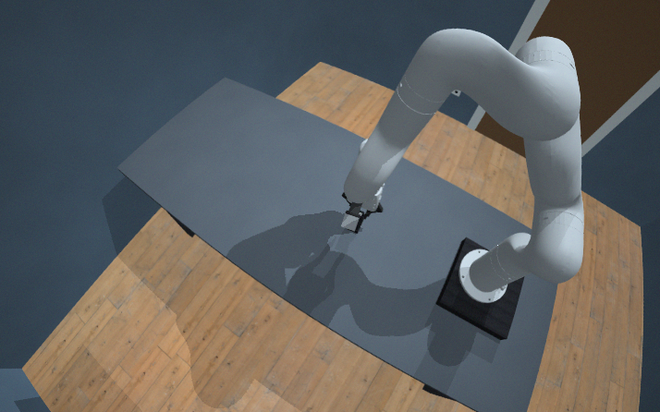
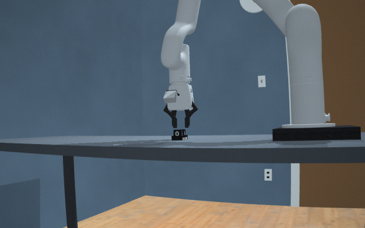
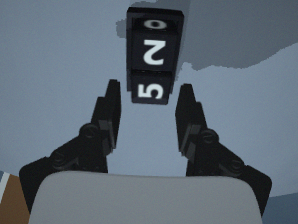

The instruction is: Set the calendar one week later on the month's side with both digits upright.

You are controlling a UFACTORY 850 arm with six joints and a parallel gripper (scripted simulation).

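The black tray lies 60 mm below my hand, 20 mm to the left of it and 10 mm behind it. From my hand the other things lie so: calendar cube (40 mm below, 30 mm to the left, 10 mm behind).
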